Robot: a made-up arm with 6 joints. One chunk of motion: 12 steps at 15 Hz.
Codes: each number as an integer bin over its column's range. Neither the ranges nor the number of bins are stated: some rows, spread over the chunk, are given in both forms.
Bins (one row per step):
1: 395 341 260 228 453 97
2: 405 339 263 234 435 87
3: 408 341 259 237 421 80
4: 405 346 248 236 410 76
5: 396 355 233 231 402 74
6: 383 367 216 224 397 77
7: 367 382 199 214 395 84
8: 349 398 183 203 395 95
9: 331 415 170 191 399 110
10: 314 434 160 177 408 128
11: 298 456 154 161 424 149
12: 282 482 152 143 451 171
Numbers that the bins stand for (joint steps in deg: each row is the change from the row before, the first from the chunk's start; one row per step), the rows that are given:
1: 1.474 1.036 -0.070 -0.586 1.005 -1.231
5: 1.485 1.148 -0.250 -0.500 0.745 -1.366
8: 0.988 1.493 -0.582 -1.300 0.710 -1.242
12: 0.280 2.167 -0.789 -3.014 0.995 -0.796
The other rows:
2: 1.580 1.020 -0.050 -0.414 0.913 -1.289
3: 1.612 1.036 -0.077 -0.329 0.842 -1.330
4: 1.580 1.076 -0.150 -0.357 0.786 -1.354
6: 1.347 1.245 -0.363 -0.700 0.720 -1.348
7: 1.178 1.365 -0.476 -0.986 0.710 -1.307
9: 0.798 1.630 -0.669 -1.643 0.730 -1.154
10: 0.618 1.782 -0.735 -2.043 0.776 -1.049
11: 0.449 1.959 -0.775 -2.500 0.857 -0.925

